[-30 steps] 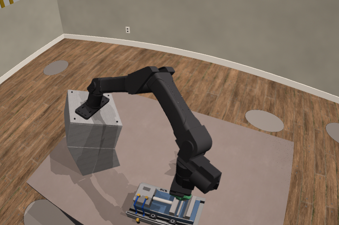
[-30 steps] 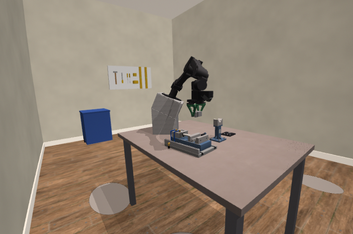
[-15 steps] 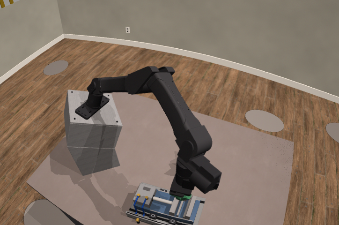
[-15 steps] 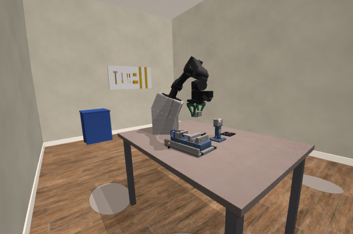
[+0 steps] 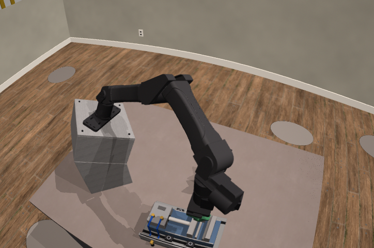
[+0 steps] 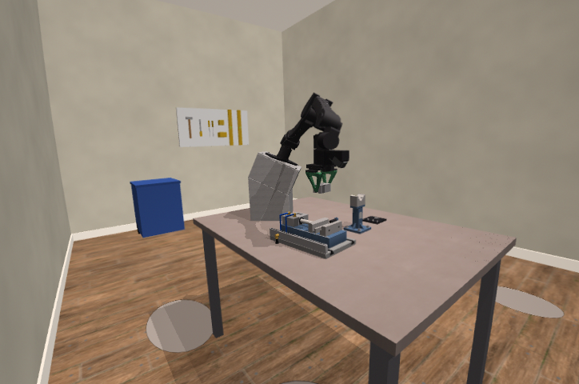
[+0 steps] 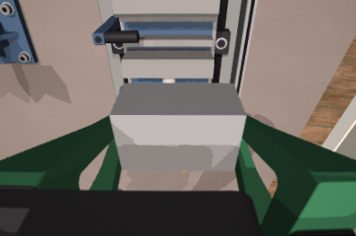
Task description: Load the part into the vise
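Right now the work stop rod is 140 mm below my hand and 60 mm to the left of it. Round my hand: part (right at my hand); air cylinder (160 mm behind, 150 mm below); piston rod (150 mm below, 80 mm behind, 10 mm to the left).
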